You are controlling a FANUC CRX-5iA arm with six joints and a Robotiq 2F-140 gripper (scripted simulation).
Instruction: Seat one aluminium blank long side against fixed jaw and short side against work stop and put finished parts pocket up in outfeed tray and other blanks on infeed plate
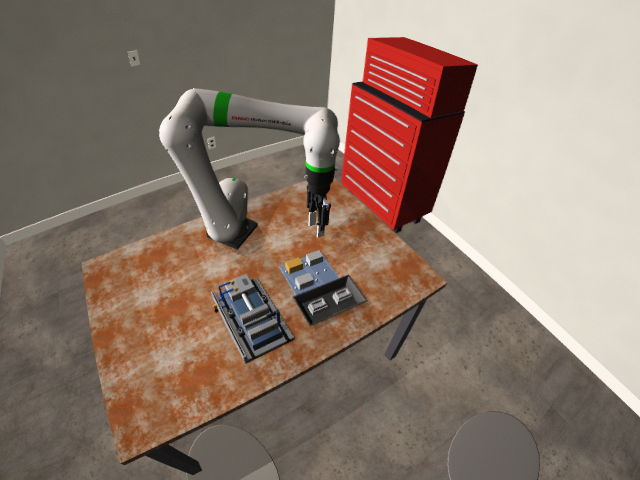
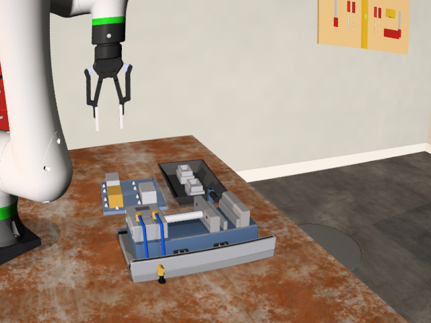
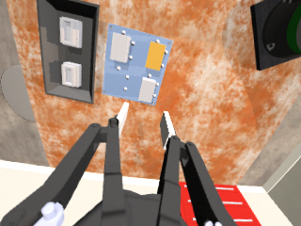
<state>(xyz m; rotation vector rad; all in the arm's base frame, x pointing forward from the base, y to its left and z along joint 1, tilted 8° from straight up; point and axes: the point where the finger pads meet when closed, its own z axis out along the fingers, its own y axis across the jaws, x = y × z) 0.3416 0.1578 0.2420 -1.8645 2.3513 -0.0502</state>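
Right now my hand is 2 cm past the brass blank, 9 cm to the left of it and 19 cm above it. The rest, counted from my hand: vise 7 cm ahead, 35 cm to the right, 17 cm below.
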